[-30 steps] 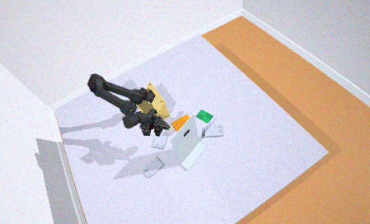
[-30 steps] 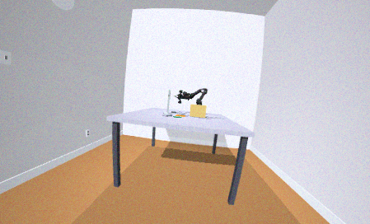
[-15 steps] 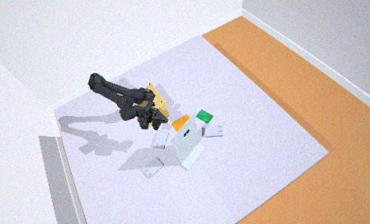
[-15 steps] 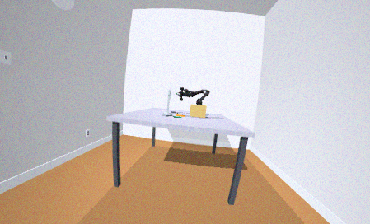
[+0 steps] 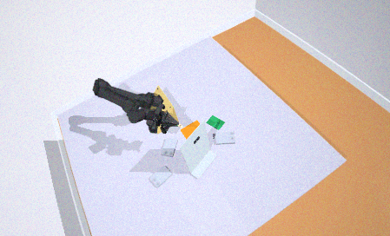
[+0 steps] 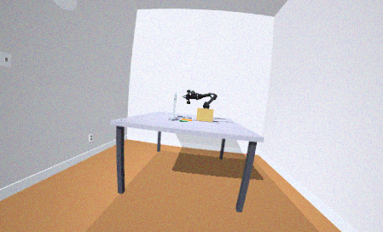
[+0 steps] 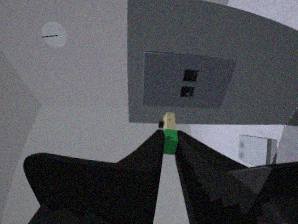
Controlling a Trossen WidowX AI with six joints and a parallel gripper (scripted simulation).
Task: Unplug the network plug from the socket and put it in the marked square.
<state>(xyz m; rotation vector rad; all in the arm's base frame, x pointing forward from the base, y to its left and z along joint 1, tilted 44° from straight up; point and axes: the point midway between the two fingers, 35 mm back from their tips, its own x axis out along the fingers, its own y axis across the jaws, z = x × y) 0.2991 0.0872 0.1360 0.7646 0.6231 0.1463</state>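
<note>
Now: the orange square 80 mm behind my gripper tip, 90 mm to the left of it and 280 mm below it. Round my gripper tip: green plug 10 mm ahead; then upright panel 100 mm ahead, 30 mm to the left, 130 mm below.
</note>
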